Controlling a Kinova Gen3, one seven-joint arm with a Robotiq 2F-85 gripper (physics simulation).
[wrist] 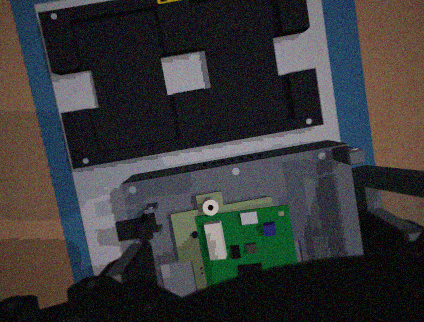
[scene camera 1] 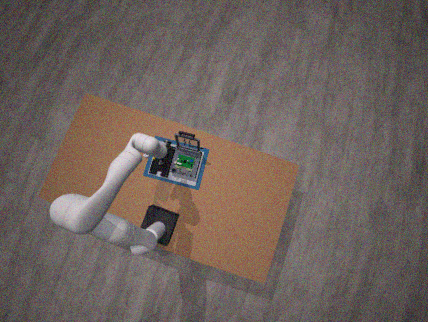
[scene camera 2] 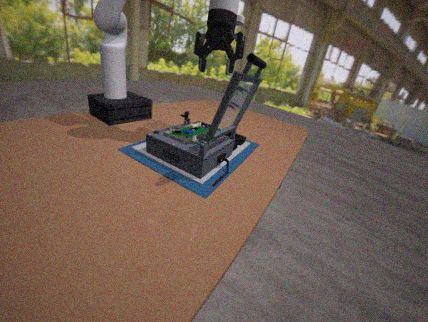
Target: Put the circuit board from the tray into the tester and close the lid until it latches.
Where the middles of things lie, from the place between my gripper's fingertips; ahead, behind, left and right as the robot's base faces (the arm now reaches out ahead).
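Tester lid (scene camera 2: 242,87): my hand 13 cm short of it, 6 cm to the left of it, 4 cm above it. From my hand: green circuit board (wrist: 236,243), 7 cm to the right, 2 cm ahead, 15 cm below; pale green nest (wrist: 184,224), 7 cm to the right, 1 cm ahead, 16 cm below.
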